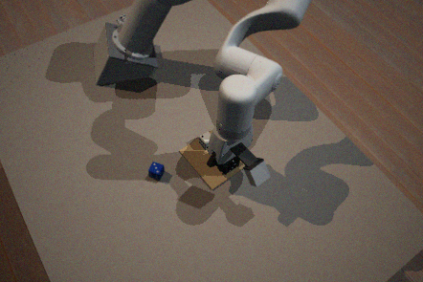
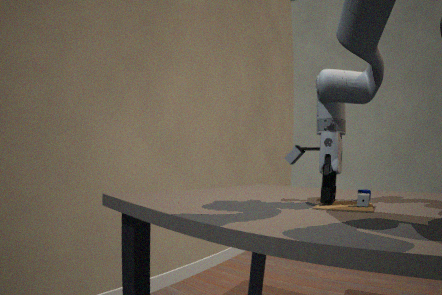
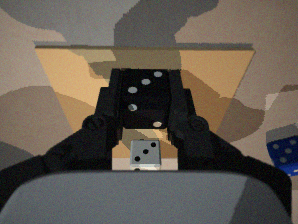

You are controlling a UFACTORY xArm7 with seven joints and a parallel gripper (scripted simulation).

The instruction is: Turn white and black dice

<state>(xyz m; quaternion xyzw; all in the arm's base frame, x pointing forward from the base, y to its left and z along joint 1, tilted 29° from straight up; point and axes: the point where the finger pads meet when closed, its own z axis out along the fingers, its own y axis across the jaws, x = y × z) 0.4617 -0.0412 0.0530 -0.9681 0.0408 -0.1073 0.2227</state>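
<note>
The black die is 1 cm below my hand. Round my hand: blue die (10 cm behind, 15 cm to the right, 1 cm below); then white die (9 cm behind, 1 cm below); then tan mat (4 cm behind, 3 cm below).
</note>
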